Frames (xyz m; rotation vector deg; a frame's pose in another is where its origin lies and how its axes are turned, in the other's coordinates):
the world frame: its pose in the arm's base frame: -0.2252 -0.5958 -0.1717 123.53 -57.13 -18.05
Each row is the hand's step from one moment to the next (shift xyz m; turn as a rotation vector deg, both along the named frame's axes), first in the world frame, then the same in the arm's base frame.
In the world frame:
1: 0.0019 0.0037 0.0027 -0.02 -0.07 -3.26
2: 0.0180 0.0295 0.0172 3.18 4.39 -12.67
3: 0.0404 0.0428 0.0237 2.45 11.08 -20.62
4: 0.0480 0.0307 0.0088 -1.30 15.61 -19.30
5: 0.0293 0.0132 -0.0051 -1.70 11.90 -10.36
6: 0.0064 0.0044 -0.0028 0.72 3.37 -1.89
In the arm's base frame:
1: -0.0021 -0.0044 0.0009 1.61 1.73 2.25
2: -0.0129 -0.0350 0.0101 5.85 2.27 12.27
3: -0.0085 -0.0607 0.0166 5.48 4.00 22.54
4: 0.0106 -0.0533 0.0191 -0.21 4.13 24.51
5: 0.0147 -0.0248 0.0152 -2.76 1.43 15.56
6: 0.0032 -0.0052 0.0056 -0.48 -1.02 3.76

